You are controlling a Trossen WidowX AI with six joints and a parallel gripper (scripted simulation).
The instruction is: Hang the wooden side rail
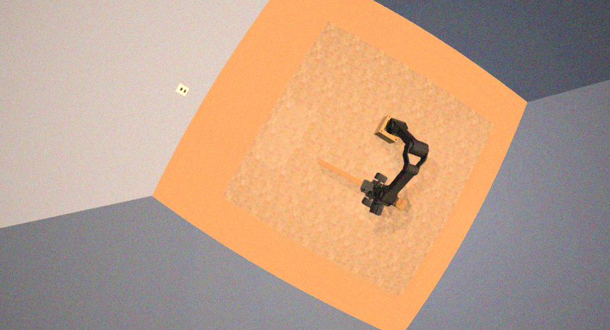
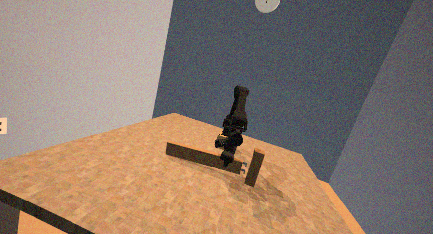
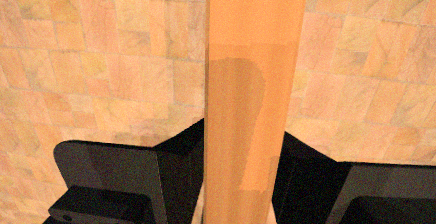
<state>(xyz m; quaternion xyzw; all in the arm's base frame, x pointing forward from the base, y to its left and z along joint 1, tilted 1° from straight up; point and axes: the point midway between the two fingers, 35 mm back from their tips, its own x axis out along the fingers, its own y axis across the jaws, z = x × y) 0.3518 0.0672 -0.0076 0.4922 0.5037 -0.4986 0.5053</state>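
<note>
Right now my gripper tip is 14 cm to the right of the headboard post and 4 cm below it.
</note>
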